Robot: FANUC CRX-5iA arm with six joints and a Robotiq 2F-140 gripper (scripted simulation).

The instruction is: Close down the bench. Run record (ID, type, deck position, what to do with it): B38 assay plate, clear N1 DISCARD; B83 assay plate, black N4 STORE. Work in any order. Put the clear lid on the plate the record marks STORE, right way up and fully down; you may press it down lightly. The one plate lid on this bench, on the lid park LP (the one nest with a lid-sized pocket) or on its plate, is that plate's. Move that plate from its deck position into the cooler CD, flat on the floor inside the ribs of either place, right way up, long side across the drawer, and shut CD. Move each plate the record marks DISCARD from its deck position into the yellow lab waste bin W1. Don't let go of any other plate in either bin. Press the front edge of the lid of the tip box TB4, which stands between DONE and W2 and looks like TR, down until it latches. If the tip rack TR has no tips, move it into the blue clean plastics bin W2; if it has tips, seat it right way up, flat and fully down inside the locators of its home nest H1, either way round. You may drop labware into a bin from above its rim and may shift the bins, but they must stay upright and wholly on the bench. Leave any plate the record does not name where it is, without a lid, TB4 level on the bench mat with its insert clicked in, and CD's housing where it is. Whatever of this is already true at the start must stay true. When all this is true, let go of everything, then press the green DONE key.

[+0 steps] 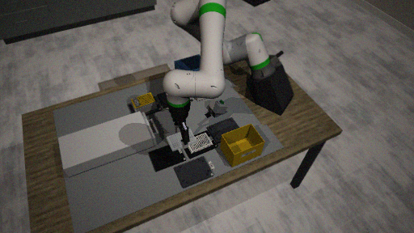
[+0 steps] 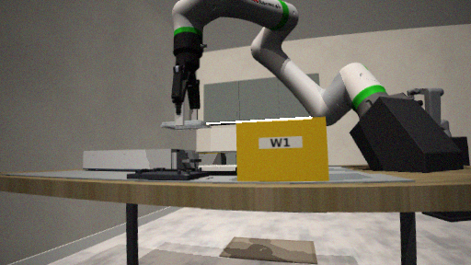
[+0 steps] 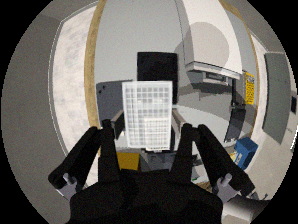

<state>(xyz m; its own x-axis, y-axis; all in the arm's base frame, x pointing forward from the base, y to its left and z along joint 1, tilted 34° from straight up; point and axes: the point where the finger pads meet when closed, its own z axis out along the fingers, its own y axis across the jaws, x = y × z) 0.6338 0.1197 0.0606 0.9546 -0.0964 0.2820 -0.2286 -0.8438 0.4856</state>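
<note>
Right now the yellow bin W1 is 25 cm behind my hand, 17 cm to the left of it and 13 cm below it. Round my hand: black deck nest (16 cm below, 7 cm ahead, 5 cm to the right); then clear plate (2 cm below); then pale well plate (15 cm below, 11 cm behind).
</note>
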